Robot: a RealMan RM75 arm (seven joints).
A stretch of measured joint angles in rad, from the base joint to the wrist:
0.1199 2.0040 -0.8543 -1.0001 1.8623 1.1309 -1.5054
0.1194 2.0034 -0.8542 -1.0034 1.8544 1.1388 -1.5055
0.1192 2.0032 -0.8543 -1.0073 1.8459 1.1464 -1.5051
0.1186 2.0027 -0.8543 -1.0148 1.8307 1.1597 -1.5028
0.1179 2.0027 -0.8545 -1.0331 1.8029 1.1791 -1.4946
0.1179 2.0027 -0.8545 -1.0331 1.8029 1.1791 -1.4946
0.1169 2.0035 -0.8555 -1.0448 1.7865 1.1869 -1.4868
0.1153 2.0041 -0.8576 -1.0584 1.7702 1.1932 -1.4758
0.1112 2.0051 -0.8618 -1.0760 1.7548 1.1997 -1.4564
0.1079 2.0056 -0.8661 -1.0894 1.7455 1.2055 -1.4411
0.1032 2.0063 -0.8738 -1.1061 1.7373 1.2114 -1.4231
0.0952 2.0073 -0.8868 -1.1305 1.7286 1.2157 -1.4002
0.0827 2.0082 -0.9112 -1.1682 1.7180 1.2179 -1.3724
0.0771 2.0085 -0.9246 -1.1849 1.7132 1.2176 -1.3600
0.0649 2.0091 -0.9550 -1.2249 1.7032 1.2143 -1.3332
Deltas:
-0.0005 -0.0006 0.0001 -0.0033 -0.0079 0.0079 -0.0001
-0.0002 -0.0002 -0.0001 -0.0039 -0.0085 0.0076 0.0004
-0.0006 -0.0005 0.0000 -0.0075 -0.0152 0.0133 0.0023
-0.0007 0.0000 -0.0002 -0.0183 -0.0278 0.0194 0.0082
0.0000 0.0000 0.0000 0.0000 0.0000 0.0000 0.0000
-0.0010 0.0008 -0.0010 -0.0117 -0.0164 0.0078 0.0078
-0.0016 0.0006 -0.0021 -0.0136 -0.0163 0.0063 0.0110
-0.0041 0.0010 -0.0042 -0.0176 -0.0154 0.0065 0.0194
-0.0033 0.0005 -0.0043 -0.0134 -0.0093 0.0058 0.0153
-0.0047 0.0007 -0.0077 -0.0167 -0.0082 0.0059 0.0180
-0.0080 0.0010 -0.0130 -0.0244 -0.0087 0.0043 0.0229
-0.0125 0.0009 -0.0244 -0.0377 -0.0106 0.0022 0.0278
-0.0056 0.0003 -0.0134 -0.0167 -0.0048 -0.0003 0.0124
-0.0122 0.0006 -0.0304 -0.0400 -0.0100 -0.0033 0.0268

